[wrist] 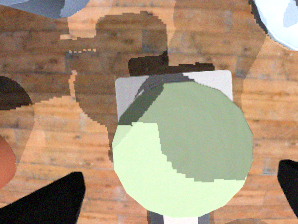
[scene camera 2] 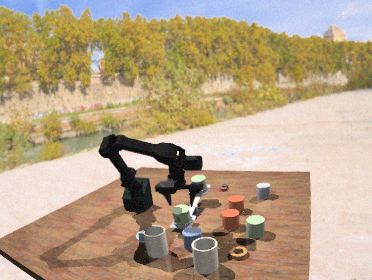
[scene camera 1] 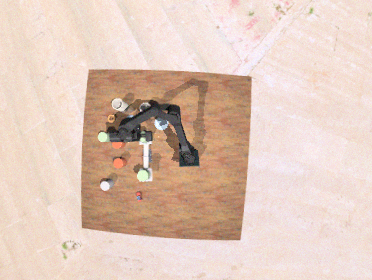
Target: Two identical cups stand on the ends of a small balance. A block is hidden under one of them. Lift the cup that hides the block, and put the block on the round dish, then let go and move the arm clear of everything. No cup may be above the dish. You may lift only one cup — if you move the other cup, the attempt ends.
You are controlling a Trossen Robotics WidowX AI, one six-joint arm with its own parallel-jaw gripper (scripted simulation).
Observation:
My gripper [scene camera 2: 181, 206] is open and holds nothing.
My gripper also shows in the wrist view [wrist: 180, 176].

